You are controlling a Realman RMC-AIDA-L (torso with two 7-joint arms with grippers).
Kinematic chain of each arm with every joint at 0, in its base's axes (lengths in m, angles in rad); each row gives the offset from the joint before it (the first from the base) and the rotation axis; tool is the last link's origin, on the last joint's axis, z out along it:
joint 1: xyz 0 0 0.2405 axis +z
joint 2: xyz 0 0 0 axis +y
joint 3: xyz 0 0 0.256 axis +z
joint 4: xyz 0 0 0 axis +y
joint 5: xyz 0 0 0.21 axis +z
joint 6: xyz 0 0 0 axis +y
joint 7: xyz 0 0 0.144 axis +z
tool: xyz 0 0 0
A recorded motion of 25 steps. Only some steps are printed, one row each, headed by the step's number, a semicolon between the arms.
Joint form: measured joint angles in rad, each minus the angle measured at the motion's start. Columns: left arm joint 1, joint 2, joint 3, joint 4, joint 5, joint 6, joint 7; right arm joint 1, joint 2, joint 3, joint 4, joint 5, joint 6, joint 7.
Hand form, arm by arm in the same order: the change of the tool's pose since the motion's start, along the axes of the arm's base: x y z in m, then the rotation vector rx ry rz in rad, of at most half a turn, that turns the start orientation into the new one. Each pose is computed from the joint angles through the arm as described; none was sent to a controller.
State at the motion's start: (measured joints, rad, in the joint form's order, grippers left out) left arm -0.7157 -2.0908 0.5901 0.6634 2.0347 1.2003 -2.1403; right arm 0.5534 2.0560 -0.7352 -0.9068 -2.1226 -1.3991 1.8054
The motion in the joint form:
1: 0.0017 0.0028 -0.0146 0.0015 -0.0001 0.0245 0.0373; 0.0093 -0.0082 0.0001 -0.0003 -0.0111 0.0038 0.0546
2: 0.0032 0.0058 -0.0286 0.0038 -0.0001 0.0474 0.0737; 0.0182 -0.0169 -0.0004 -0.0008 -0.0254 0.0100 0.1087
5: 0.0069 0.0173 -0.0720 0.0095 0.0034 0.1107 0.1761; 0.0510 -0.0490 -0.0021 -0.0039 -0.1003 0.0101 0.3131
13: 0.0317 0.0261 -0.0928 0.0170 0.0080 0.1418 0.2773; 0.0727 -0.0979 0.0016 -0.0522 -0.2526 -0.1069 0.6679
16: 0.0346 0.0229 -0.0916 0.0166 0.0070 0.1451 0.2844; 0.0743 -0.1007 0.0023 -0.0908 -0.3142 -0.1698 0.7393
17: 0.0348 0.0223 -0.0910 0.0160 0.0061 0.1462 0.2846; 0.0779 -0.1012 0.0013 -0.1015 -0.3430 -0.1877 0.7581
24: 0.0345 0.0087 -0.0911 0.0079 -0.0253 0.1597 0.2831; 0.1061 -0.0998 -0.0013 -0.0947 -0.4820 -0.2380 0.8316
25: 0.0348 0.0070 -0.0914 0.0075 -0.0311 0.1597 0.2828; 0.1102 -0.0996 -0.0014 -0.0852 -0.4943 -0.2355 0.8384
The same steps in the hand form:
1: 0.0000 -0.0018 0.0025 0.0049 0.0078 -0.0336; -0.0005 0.0032 0.0032 -0.0047 0.0088 -0.0413
2: 0.0000 -0.0034 0.0052 0.0117 0.0166 -0.0667; -0.0004 0.0065 0.0066 -0.0074 0.0132 -0.0837
5: -0.0010 -0.0076 0.0146 0.0368 0.0442 -0.1577; 0.0010 0.0152 0.0178 -0.0340 0.0178 -0.2448
13: -0.0112 -0.0146 0.0214 0.0682 0.0968 -0.2194; 0.0084 0.0090 0.0392 -0.1226 0.0100 -0.5452
16: -0.0114 -0.0160 0.0197 0.0659 0.0964 -0.2244; 0.0093 0.0023 0.0442 -0.1564 -0.0256 -0.6093
17: -0.0112 -0.0163 0.0192 0.0647 0.0948 -0.2252; 0.0099 0.0006 0.0455 -0.1658 -0.0479 -0.6292
24: -0.0051 -0.0185 0.0137 0.0634 0.0470 -0.2313; 0.0170 -0.0052 0.0432 -0.2130 -0.1444 -0.7370
25: -0.0045 -0.0185 0.0135 0.0661 0.0406 -0.2307; 0.0182 -0.0052 0.0418 -0.2167 -0.1509 -0.7495

